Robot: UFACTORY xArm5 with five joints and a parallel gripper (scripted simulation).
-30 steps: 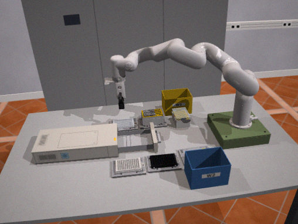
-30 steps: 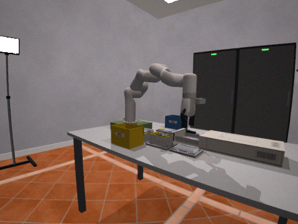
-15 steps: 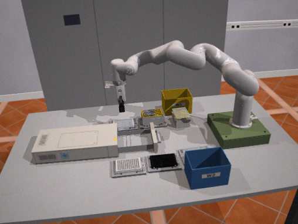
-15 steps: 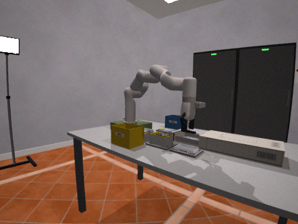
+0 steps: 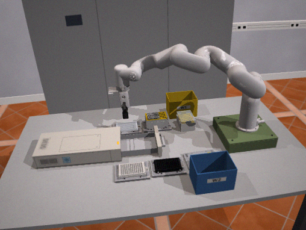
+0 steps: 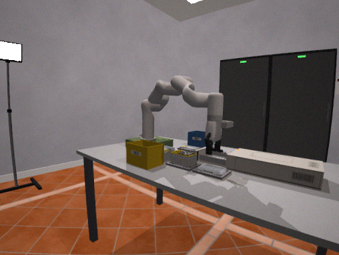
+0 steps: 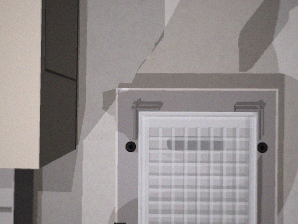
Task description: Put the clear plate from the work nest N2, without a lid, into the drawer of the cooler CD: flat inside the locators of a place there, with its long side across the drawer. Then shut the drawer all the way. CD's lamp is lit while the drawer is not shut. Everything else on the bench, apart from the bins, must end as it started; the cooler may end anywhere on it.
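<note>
Right now the clear plate is 90 mm below my hand. From my hand the other things lie so: beige cooler CD: 190 mm to the left, 120 mm ahead, 70 mm below; then yellow tip box: 190 mm behind, 60 mm below; then drawer: 200 mm to the left, 70 mm below, 30 mm behind.
</note>
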